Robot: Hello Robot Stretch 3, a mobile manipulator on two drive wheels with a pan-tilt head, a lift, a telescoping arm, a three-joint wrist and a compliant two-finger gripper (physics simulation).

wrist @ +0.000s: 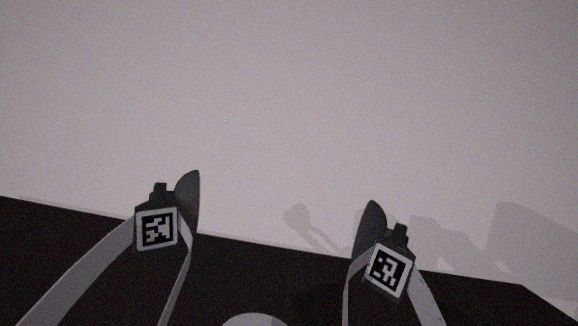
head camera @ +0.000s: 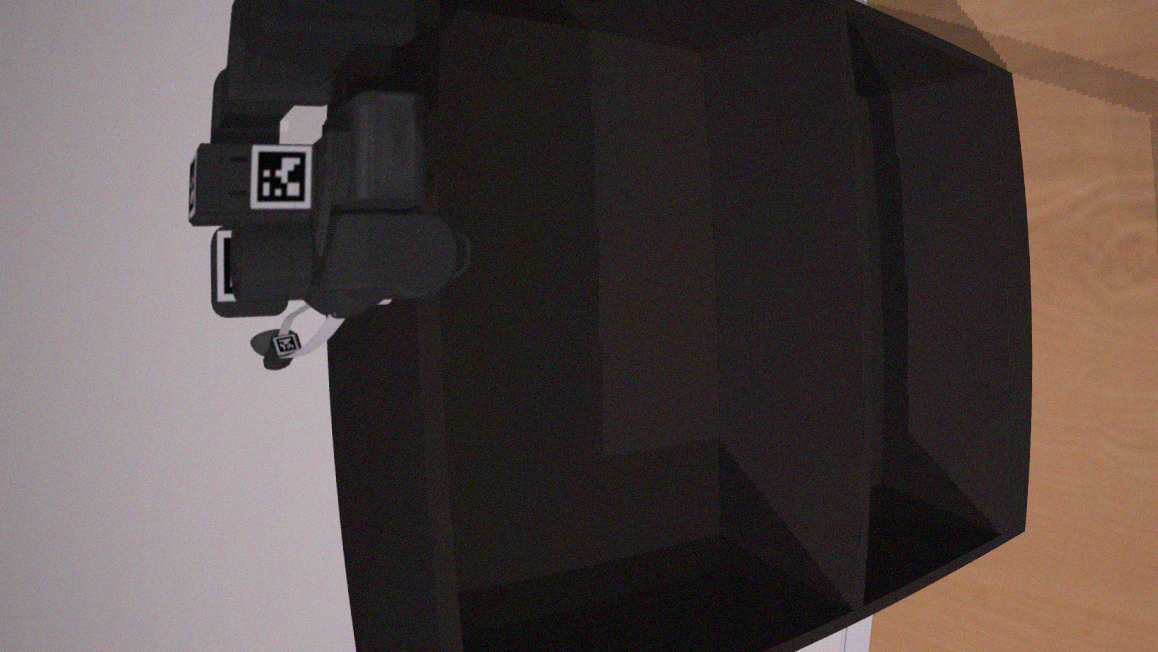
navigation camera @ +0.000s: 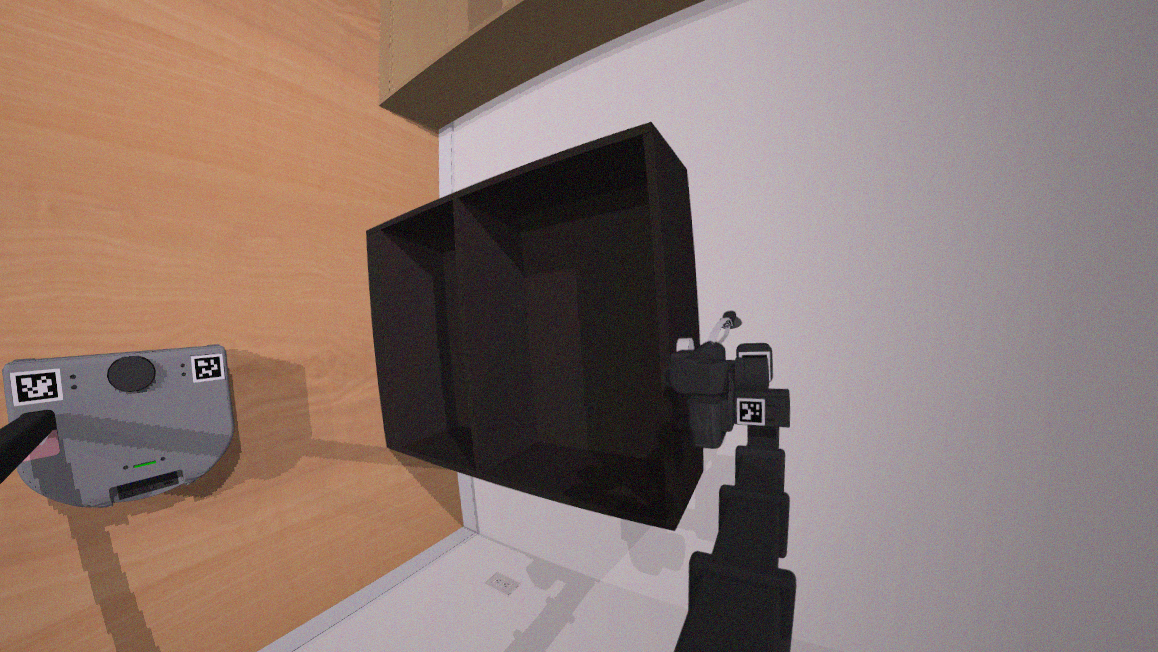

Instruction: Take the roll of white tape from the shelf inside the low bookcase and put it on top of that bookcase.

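Pixels of known places: gripper, fingertip midpoint: (navigation camera: pixel 734 349); robot's base at its link origin: (navigation camera: pixel 132 371).
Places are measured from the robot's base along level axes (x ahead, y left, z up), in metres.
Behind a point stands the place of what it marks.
Note:
The roll of white tape (navigation camera: pixel 684 345) @(x -0.008, y -0.680, z 1.076 m) (wrist: pixel 255 319) rests on top of the dark low bookcase (head camera: pixel 380 485) @(x 0.170, y -0.744, z 1.061 m) (navigation camera: pixel 676 242) @(x 0.204, y -0.727, z 1.061 m) (wrist: pixel 50 235). In the wrist view its upper edge shows at the bottom, below the level of the fingertips. In the navigation view part of it shows beside the gripper body, which hides the rest. In the head view it is almost wholly hidden. My gripper (head camera: pixel 276 349) (navigation camera: pixel 730 319) (wrist: pixel 280 207) @(x -0.020, y -0.719, z 1.165 m) is open, with its fingers wide apart and no object between them. It is above the bookcase top, with the fingertips past the tape toward the wall side.
A pale wall (head camera: pixel 162 485) @(x 0.199, y -0.965, z 1.260 m) (navigation camera: pixel 931 242) @(x 0.180, y -0.964, z 1.587 m) (wrist: pixel 280 100) stands behind the bookcase. A tan cabinet or box (navigation camera: pixel 502 76) @(x 0.932, y -0.873, z 0.469 m) is at the top of the navigation view. My base (navigation camera: pixel 121 429) @(x -0.107, y 0.027, z 0.160 m) stands on the wooden floor (head camera: pixel 1093 364) @(x 0.122, y -0.508, z 0.000 m) (navigation camera: pixel 243 202) @(x 0.451, y -0.248, z 0.000 m). My arm (navigation camera: pixel 741 599) @(x -0.082, y -0.171, z 1.230 m) reaches in from the bottom.

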